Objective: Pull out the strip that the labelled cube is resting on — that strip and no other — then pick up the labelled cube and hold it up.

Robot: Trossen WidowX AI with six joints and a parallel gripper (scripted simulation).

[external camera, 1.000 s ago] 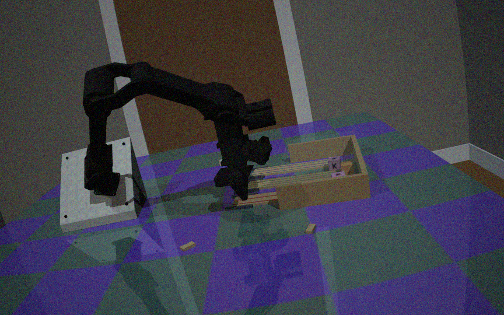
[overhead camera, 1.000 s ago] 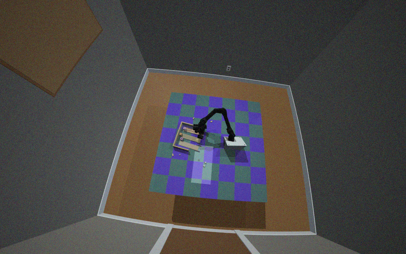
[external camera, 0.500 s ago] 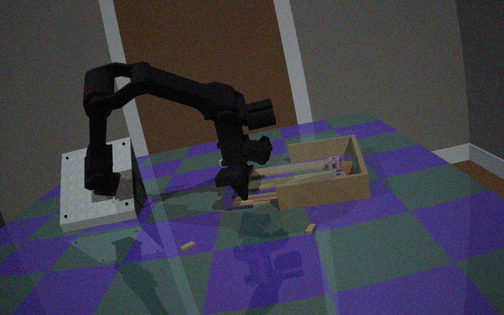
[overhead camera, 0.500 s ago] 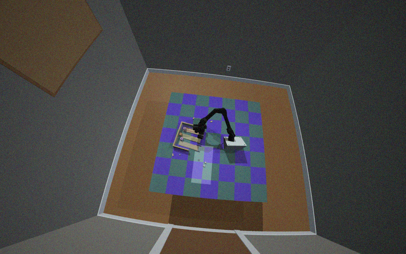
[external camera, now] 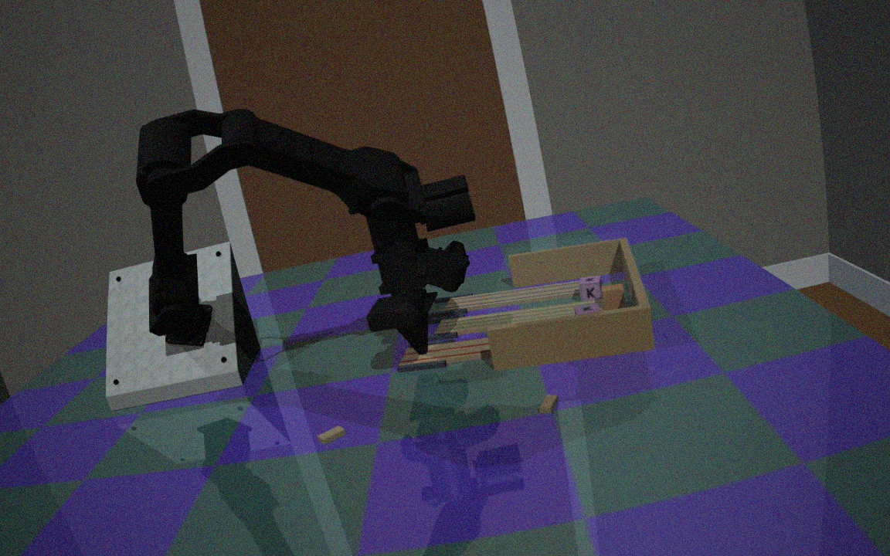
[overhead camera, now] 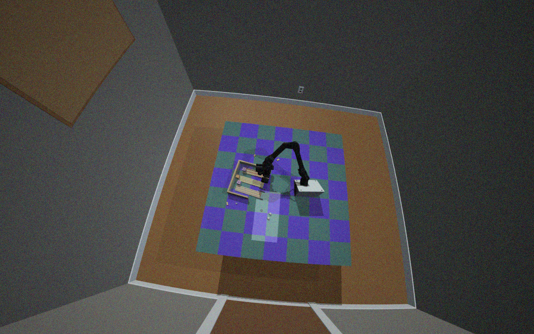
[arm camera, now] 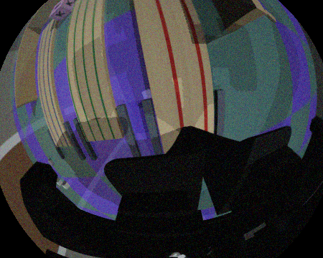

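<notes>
My gripper tip is now 10 cm short of the strip.
</notes>
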